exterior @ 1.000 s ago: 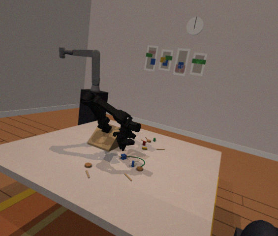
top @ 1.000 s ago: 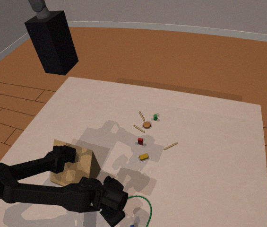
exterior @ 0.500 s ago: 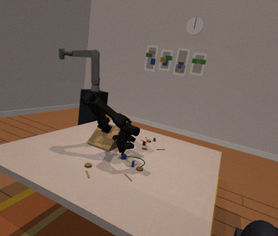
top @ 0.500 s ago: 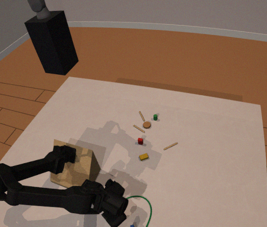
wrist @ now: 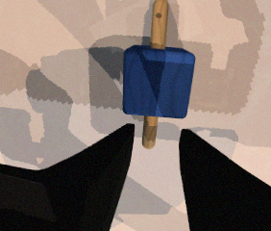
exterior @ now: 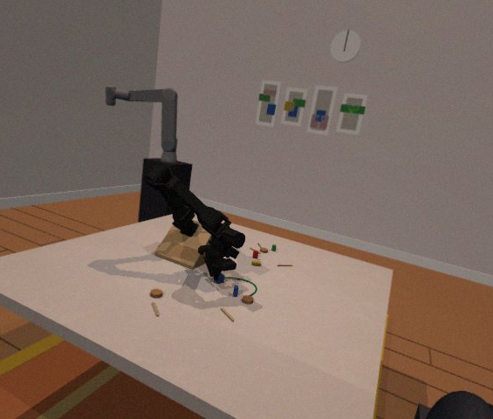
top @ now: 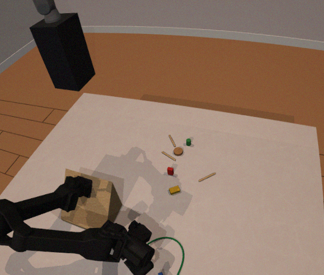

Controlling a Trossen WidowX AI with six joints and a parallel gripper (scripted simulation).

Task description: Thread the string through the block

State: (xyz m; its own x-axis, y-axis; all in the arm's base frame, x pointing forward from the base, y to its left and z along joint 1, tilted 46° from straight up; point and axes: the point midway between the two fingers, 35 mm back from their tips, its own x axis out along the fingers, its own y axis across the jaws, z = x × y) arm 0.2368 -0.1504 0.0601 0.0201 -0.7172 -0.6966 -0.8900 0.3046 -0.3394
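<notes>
My gripper tip is now 10 mm short of the blue cube, 30 mm to the right of it and 10 mm above it. Round my gripper tip: thin wooden stick: 20 mm ahead, 40 mm to the left, 10 mm below; yellow block: 50 mm ahead, 300 mm to the left, 10 mm below; round wooden button: 170 mm ahead, 30 mm to the right, 10 mm below.
</notes>
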